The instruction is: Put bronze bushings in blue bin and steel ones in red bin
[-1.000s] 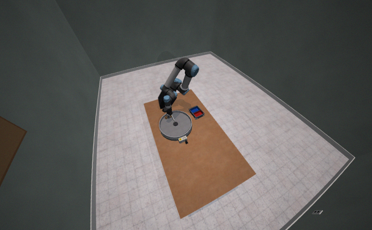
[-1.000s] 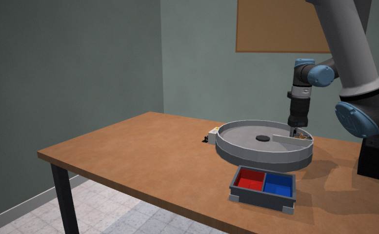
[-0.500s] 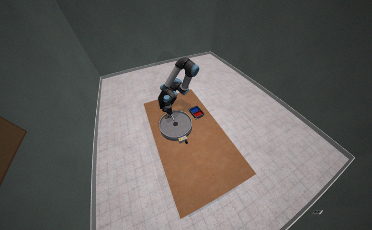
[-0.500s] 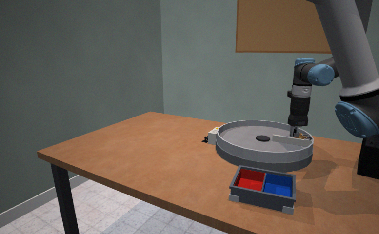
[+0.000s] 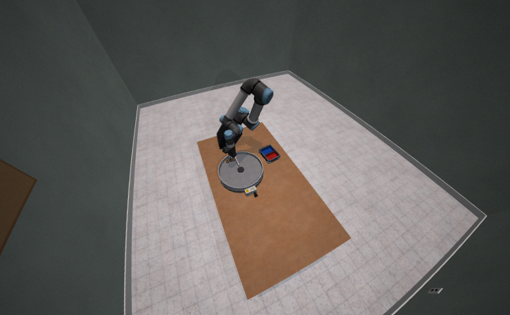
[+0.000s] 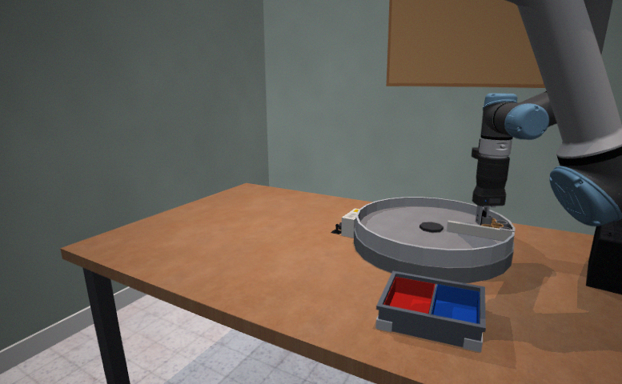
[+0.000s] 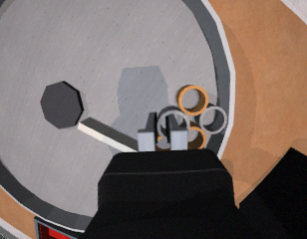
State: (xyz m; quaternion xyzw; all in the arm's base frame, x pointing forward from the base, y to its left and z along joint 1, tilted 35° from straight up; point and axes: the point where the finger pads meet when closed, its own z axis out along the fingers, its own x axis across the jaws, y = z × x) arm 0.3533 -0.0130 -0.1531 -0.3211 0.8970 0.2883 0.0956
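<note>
Right now my hand is 20 mm past the bin, 400 mm to the right of it and 70 mm above it. Round my hand: grey turntable: 120 mm ahead, 60 mm to the left, 40 mm below.
</note>
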